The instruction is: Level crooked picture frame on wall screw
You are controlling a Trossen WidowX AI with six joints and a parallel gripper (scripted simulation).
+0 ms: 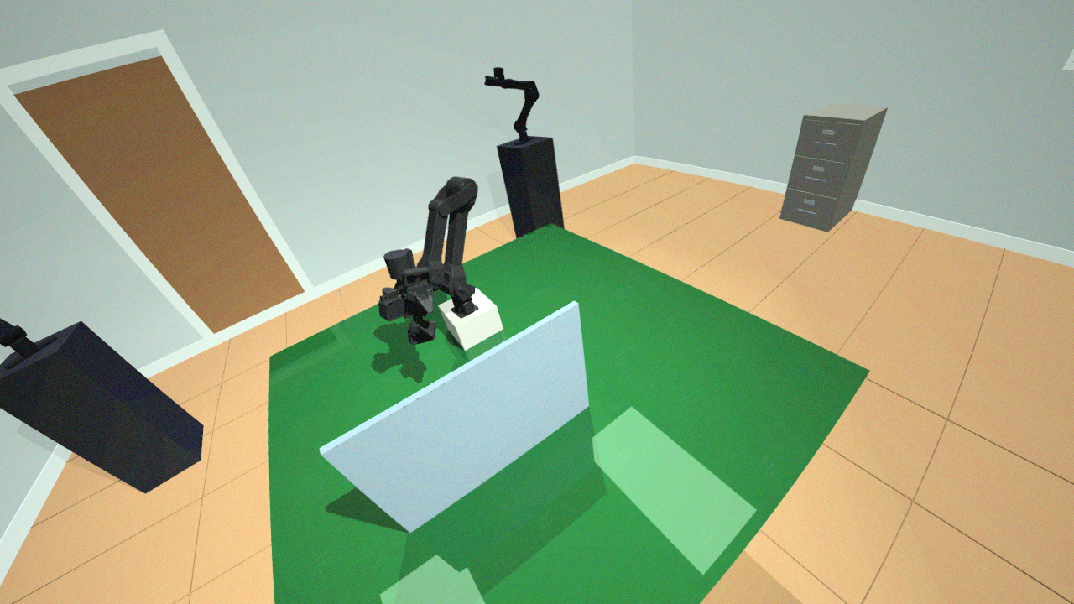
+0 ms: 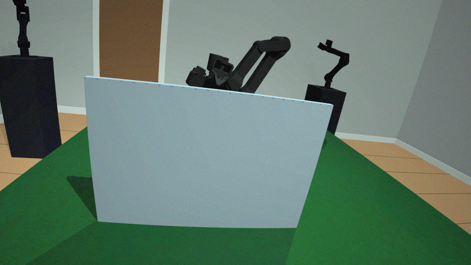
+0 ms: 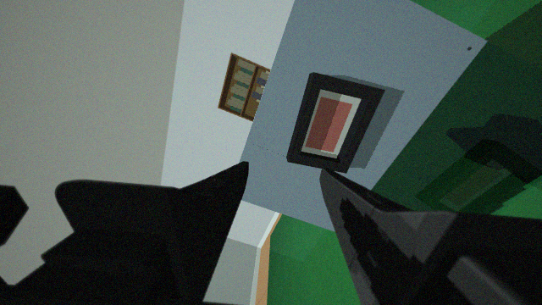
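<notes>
My gripper tip is 20 cm short of the picture frame, 4 cm to the left of it and 9 cm above it. Also, from my gripper tip: wall panel 21 cm ahead, 3 cm to the right, 11 cm below.
</notes>
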